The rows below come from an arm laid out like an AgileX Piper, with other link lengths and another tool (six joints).
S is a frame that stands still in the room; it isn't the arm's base.
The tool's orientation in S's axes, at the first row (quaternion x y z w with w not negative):
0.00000 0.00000 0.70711 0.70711
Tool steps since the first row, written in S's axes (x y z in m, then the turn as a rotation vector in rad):
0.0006 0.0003 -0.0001 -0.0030 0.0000 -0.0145
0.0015 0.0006 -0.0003 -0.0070 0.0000 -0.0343
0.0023 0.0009 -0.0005 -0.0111 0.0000 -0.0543
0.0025 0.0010 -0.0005 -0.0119 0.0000 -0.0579
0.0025 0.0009 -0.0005 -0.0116 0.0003 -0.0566
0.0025 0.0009 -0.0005 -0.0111 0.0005 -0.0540
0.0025 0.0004 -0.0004 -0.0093 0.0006 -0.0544
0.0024 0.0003 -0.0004 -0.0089 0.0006 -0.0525
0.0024 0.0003 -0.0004 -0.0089 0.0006 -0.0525
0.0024 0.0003 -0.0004 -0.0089 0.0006 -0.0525
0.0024 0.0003 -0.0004 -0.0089 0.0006 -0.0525
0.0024 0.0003 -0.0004 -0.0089 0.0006 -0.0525
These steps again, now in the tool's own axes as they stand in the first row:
0.0003 -0.0006 -0.0001 0.0000 0.0030 -0.0145
0.0006 -0.0015 -0.0003 0.0000 0.0070 -0.0343
0.0009 -0.0023 -0.0005 0.0000 0.0111 -0.0543
0.0010 -0.0025 -0.0005 0.0000 0.0119 -0.0579
0.0009 -0.0025 -0.0005 0.0003 0.0116 -0.0566
0.0009 -0.0025 -0.0005 0.0005 0.0111 -0.0540
0.0004 -0.0025 -0.0004 0.0006 0.0093 -0.0544
0.0003 -0.0024 -0.0004 0.0006 0.0089 -0.0525
0.0003 -0.0024 -0.0004 0.0006 0.0089 -0.0525
0.0003 -0.0024 -0.0004 0.0006 0.0089 -0.0525
0.0003 -0.0024 -0.0004 0.0006 0.0089 -0.0525
0.0003 -0.0024 -0.0004 0.0006 0.0089 -0.0525

